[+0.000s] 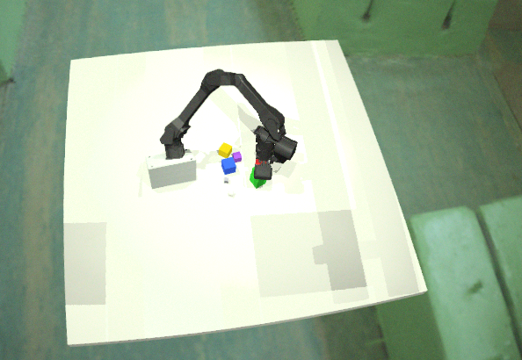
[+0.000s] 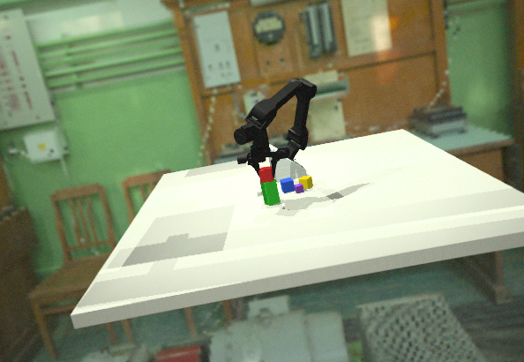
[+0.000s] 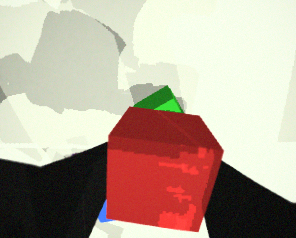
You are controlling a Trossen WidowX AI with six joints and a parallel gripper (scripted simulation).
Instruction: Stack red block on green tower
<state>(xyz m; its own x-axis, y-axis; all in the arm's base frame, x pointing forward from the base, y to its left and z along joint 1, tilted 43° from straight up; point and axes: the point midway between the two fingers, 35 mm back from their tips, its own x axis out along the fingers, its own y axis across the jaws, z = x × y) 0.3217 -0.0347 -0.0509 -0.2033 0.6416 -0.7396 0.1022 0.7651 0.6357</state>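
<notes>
My gripper tip is now 10 mm below the red block. Round my gripper tip: small purple block: 80 mm behind, 100 mm to the left, 80 mm below; then blue block: 110 mm behind, 60 mm to the left, 80 mm below; then yellow block: 120 mm behind, 130 mm to the left, 80 mm below.
</notes>
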